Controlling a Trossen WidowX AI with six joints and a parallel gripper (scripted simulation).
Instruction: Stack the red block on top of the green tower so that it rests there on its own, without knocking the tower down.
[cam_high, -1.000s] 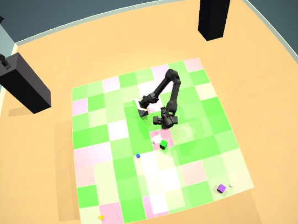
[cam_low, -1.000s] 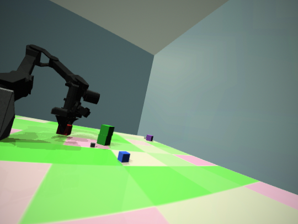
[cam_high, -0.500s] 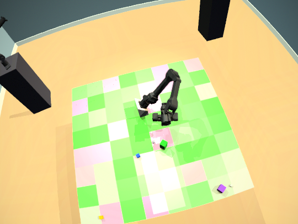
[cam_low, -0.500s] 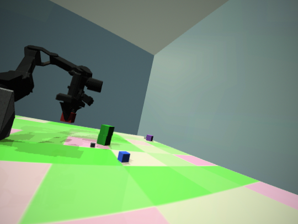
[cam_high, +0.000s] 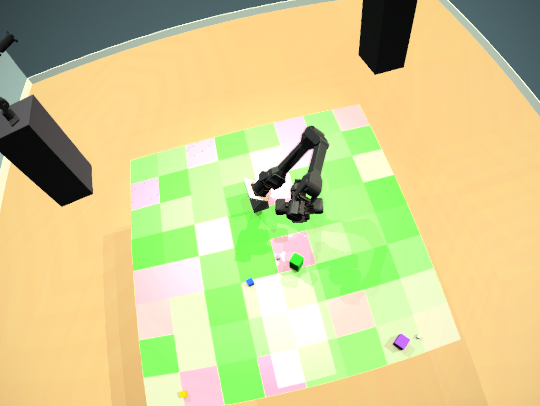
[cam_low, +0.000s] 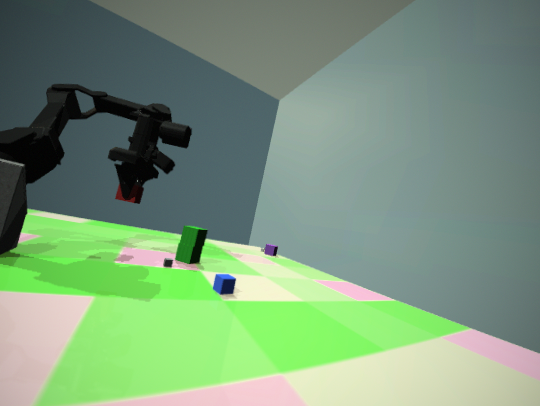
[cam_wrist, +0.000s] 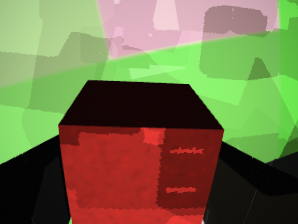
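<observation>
The small dark cube lies 9 cm ahead of my gripper tip, 14 cm to the right of it and 11 cm below it. The rest, counted from my gripper tip: purple cube 62 cm ahead, 19 cm to the left, 10 cm below; red block 1 cm above; blue cube 16 cm ahead, 29 cm to the right, 11 cm below.
</observation>
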